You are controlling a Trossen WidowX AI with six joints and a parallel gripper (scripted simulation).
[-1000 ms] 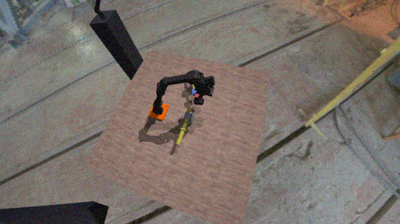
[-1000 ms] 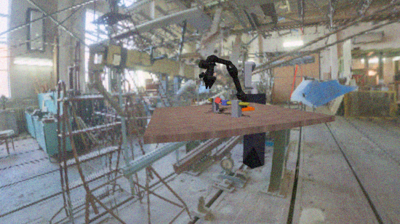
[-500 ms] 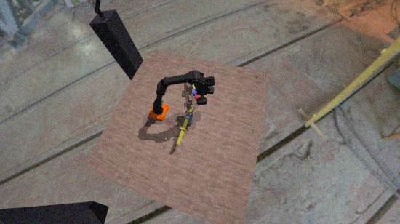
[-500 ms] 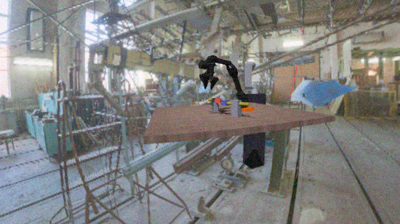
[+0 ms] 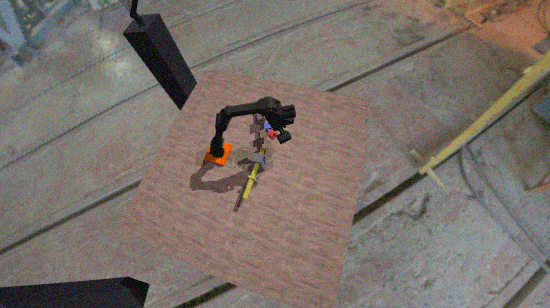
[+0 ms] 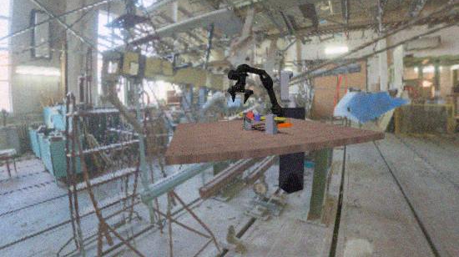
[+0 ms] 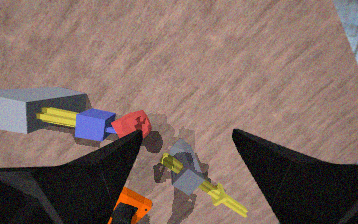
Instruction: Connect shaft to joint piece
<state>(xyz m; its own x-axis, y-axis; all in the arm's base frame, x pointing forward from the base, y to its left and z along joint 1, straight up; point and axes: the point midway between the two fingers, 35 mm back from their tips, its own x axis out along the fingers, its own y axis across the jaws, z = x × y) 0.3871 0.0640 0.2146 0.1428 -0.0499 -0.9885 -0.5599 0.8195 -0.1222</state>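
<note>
My gripper tip is now 9 cm above the red joint piece, 7 cm past it and 5 cm to the right of it.
</note>
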